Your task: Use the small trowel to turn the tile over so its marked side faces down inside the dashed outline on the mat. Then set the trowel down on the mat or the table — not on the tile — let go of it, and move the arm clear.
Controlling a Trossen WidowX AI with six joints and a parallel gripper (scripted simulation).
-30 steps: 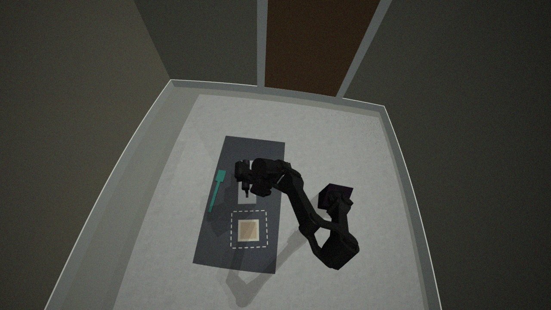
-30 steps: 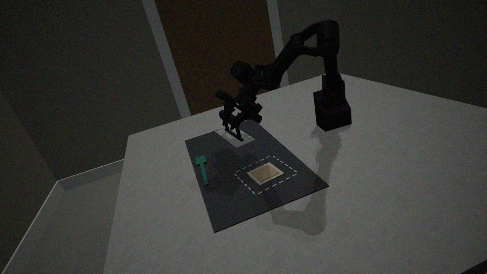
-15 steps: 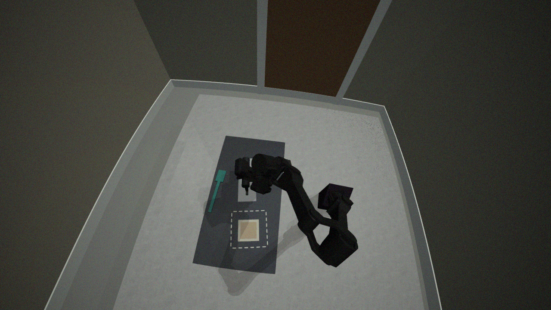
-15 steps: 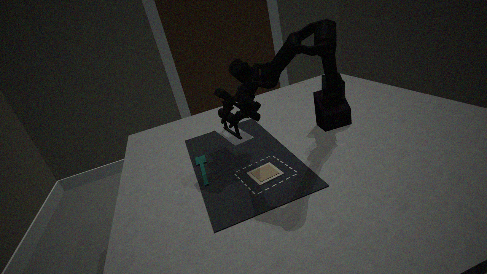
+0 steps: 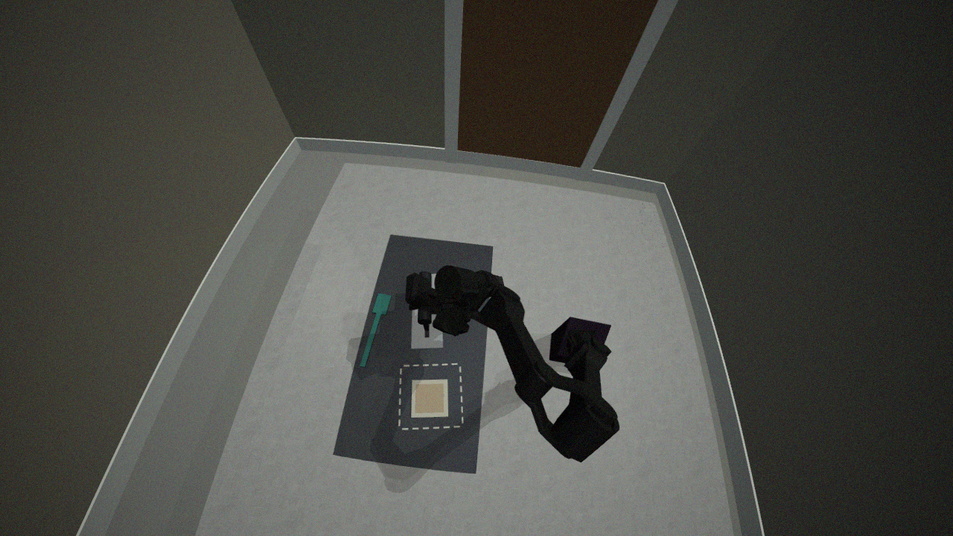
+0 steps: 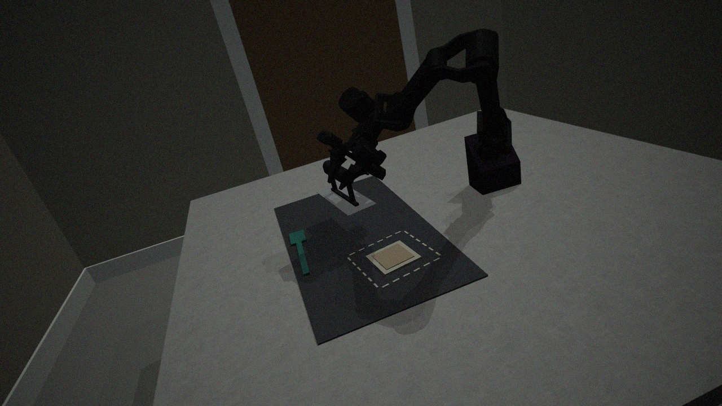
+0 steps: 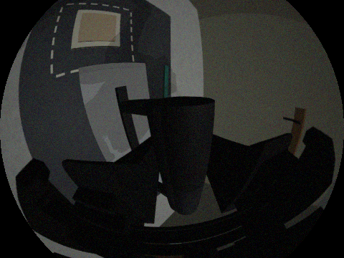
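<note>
Now: gripper tip 1 cm past the dark mat, 2 cm to the right of it and 15 cm above it. Also, from my gripper tip: green trowel: 12 cm ahead, 13 cm below; then tile: 5 cm behind, 19 cm to the left, 13 cm below.
</note>
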